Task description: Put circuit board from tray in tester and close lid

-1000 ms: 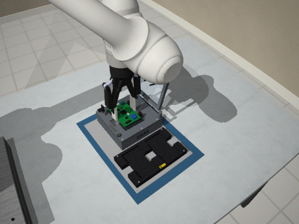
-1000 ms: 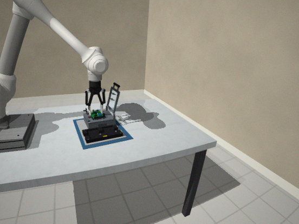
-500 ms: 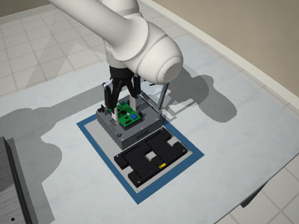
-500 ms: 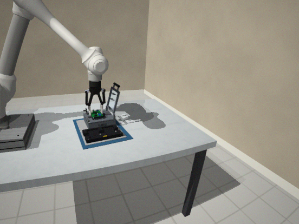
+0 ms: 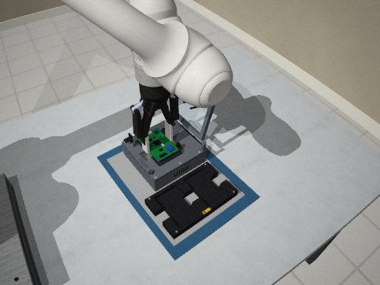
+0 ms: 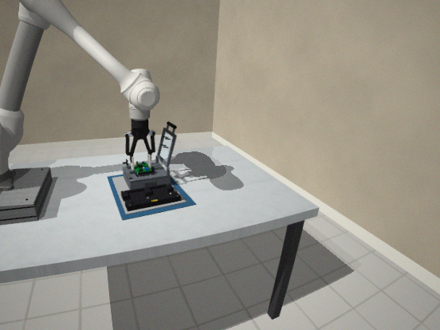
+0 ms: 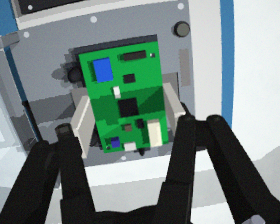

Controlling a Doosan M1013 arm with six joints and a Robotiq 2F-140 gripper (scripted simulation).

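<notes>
The green circuit board lies 20 mm below my hand. The rest, counted from my hand: latch hook: 50 mm behind, 60 mm to the left, 20 mm below; tester lid: 130 mm ahead, 10 mm to the right, 80 mm above.
</notes>
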